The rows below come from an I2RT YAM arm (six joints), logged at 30 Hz.
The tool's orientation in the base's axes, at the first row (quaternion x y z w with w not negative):
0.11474 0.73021 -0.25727 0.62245
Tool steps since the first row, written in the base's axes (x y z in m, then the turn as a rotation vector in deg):
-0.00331 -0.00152 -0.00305 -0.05 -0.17 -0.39
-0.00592 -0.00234 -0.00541 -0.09 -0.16 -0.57
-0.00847 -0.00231 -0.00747 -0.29 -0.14 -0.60
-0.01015 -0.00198 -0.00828 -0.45 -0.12 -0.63
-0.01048 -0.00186 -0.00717 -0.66 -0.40 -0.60
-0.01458 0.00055 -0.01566 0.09 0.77 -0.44
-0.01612 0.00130 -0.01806 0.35 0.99 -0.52
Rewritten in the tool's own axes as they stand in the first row. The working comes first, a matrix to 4 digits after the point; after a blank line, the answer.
The tool's axes in the first row as the columns of a matrix, in the base's axes (used below as rounded here):
-0.1988 0.4878 0.8500
-0.1527 0.8413 -0.5186
-0.9681 -0.2329 -0.0927

0.00384 -0.00218 -0.00174 0.41 -0.08 0.08
0.00677 -0.00360 -0.00332 0.59 -0.05 0.06
0.00927 -0.00434 -0.00531 0.66 -0.12 -0.12
0.01034 -0.00469 -0.00683 0.72 -0.17 -0.26
0.00931 -0.00501 -0.00728 0.77 -0.52 -0.30
0.01797 -0.00300 -0.01123 0.29 0.79 -0.28
0.02049 -0.00256 -0.01270 0.28 1.12 -0.17

